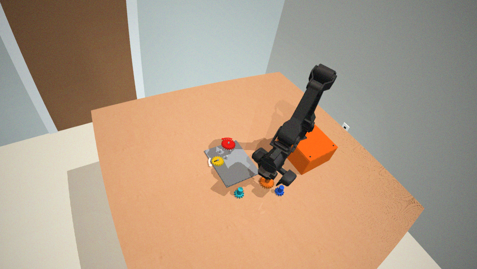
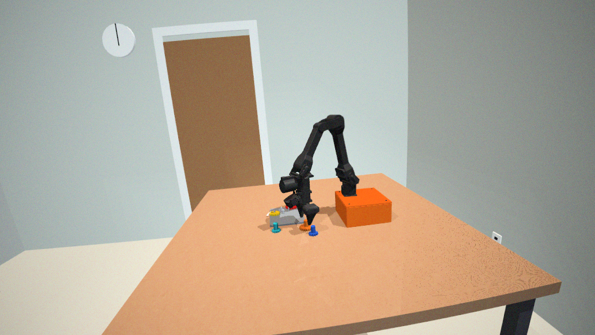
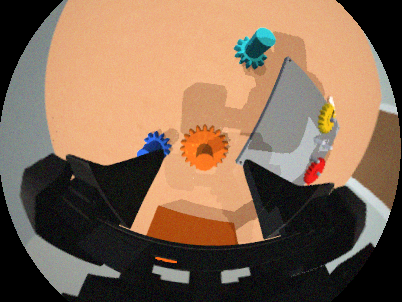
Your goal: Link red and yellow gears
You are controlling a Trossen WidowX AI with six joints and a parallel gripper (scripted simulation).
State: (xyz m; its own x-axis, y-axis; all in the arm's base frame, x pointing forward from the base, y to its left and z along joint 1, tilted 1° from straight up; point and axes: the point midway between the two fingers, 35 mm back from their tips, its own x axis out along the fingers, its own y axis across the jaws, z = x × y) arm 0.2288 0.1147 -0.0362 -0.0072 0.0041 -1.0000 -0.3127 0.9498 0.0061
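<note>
The yellow gear lies 170 mm to the right of my gripper tip, 150 mm ahead of it and 20 mm below it. From my gripper tip the other things lie so: blue gear: 60 mm to the left, 30 mm behind, 20 mm below; orange gear: 20 mm below; teal gear: 130 mm ahead, 20 mm below.
</note>
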